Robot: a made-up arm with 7 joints. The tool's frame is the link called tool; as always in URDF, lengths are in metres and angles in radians.
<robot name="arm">
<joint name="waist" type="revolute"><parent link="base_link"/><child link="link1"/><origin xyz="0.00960 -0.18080 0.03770" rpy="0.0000 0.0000 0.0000"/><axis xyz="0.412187 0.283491 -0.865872"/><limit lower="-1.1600" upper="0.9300"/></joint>
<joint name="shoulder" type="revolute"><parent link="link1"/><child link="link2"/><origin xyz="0.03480 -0.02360 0.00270" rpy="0.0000 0.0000 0.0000"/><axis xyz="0 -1 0"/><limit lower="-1.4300" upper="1.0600"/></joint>
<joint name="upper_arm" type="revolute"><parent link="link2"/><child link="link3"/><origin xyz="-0.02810 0.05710 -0.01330" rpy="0.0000 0.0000 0.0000"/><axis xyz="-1 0 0"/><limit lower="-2.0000" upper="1.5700"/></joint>
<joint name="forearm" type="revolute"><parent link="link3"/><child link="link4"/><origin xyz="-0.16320 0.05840 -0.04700" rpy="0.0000 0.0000 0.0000"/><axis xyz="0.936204 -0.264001 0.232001"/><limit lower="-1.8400" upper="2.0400"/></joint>
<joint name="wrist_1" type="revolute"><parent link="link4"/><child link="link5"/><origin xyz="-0.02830 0.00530 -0.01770" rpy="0.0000 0.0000 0.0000"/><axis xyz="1 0 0"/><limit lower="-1.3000" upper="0.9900"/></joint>
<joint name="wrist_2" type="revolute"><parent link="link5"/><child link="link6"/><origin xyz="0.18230 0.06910 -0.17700" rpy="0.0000 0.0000 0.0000"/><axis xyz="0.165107 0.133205 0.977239"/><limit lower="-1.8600" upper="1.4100"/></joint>
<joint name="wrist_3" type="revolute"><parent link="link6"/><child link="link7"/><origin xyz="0.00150 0.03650 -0.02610" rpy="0.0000 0.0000 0.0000"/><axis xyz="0 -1 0"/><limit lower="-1.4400" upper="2.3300"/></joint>
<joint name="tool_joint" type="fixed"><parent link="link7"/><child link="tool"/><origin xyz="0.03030 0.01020 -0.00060" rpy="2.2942 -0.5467 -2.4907"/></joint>
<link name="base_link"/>
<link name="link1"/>
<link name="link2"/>
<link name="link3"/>
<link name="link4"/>
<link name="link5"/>
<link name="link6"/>
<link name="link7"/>
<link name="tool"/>
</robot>
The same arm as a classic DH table. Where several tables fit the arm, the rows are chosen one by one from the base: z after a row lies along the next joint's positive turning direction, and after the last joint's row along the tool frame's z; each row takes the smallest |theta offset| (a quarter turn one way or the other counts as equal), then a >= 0, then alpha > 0; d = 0 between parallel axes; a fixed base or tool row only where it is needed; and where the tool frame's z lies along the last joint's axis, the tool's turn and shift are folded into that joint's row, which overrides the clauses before.
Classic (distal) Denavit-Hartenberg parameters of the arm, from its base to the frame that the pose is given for. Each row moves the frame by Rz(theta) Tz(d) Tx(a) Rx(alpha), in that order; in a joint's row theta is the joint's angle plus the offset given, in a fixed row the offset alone. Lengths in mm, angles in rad.
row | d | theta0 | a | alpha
base (fixed) | -125.9 | -0.9683 | 154.4 | -2.6177
waist | -175.9 | -1.0337 | 32.6 | -1.8582
shoulder | -29.8 | 1.1265 | -13.3 | -1.5708
upper_arm | -8.2 | 0.721 | 3.2 | 2.7825
forearm | -257.7 | 0 | -9.8 | 0.3591
wrist_1 | 223.5 | -0.9853 | 92.4 | -1.4049
wrist_2 | -194.1 | -1.5483 | 5.8 | 1.7044
wrist_3 | -60 | -0.743 | 19.1 | 1.969
tool (fixed) | -25.6 | 2.5454 | 0 | 0
Joint limits (rad, base to tool): -1.16..0.93 -1.43..1.06 -2..1.57 -1.84..2.04 -1.3..0.99 -1.86..1.41 -1.44..2.33

